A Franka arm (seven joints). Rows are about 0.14 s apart.
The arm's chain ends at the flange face. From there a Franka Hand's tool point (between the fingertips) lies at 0.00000 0.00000 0.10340 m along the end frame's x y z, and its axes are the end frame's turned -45 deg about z.
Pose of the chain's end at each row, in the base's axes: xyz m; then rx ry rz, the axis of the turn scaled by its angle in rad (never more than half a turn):
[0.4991 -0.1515 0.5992 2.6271 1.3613 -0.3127]
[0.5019 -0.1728 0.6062 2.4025 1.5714 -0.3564]
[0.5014 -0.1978 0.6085 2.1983 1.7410 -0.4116]
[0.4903 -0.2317 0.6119 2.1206 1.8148 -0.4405]
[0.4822 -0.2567 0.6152 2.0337 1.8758 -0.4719]
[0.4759 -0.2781 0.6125 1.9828 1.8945 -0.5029]
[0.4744 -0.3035 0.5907 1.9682 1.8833 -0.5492]
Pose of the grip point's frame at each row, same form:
[0.4879 -0.1765 0.4995 1.9603 2.3272 -0.3947]
[0.4949 -0.2076 0.5091 1.6723 2.4504 -0.4833]
[0.4979 -0.2401 0.5142 1.4178 2.5450 -0.5696]
[0.4873 -0.2760 0.5185 1.3170 2.5911 -0.6032]
[0.4804 -0.3039 0.5232 1.2124 2.6224 -0.6449]
[0.4745 -0.3281 0.5220 1.1590 2.6272 -0.6860]
[0.4713 -0.3563 0.5018 1.1537 2.6205 -0.7383]

